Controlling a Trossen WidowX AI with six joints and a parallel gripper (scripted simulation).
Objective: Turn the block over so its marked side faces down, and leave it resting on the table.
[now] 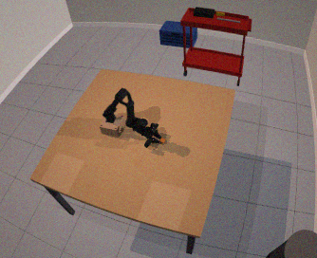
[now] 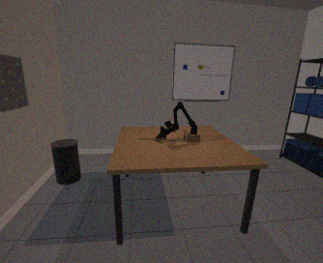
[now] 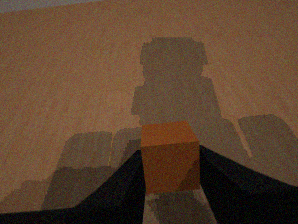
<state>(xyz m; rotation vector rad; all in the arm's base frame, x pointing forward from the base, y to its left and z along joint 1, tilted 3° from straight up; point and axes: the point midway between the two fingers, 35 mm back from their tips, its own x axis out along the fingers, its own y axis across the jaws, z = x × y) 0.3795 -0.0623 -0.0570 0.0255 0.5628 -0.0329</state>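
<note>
Now: the orange block 1 cm below my gripper tip.
</note>
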